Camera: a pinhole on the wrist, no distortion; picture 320 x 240 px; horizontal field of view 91.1 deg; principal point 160.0 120.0 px. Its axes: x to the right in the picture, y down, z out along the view. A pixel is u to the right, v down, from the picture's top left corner.
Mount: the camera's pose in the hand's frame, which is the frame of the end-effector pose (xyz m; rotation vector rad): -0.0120 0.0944 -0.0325 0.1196 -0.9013 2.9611
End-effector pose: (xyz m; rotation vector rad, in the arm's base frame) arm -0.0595 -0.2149 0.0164 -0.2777 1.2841 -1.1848
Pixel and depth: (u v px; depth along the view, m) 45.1 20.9 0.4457
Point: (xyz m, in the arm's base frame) 0.3071 -0.6661 -0.0894
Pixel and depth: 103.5 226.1 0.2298
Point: -0.1035 -0.3727 0.1156
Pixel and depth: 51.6 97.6 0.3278
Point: 0.0781 -0.5308 0.0010
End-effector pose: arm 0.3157 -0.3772 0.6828 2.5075 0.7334 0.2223
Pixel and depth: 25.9 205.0 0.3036
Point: 0.4609 -0.1285 0.4837
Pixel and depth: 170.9 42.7 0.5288
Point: 0.4840 -0.6267 0.2189
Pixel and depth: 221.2 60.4 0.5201
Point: 0.3129 -0.6750 0.2175
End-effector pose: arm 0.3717 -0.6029 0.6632 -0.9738 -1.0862 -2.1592
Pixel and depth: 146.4 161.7 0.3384
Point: 0.3025 -0.3535 0.6933
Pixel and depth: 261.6 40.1 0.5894
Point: 0.8273 -0.0244 0.6807
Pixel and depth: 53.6 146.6 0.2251
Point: 0.2774 -0.4882 0.8026
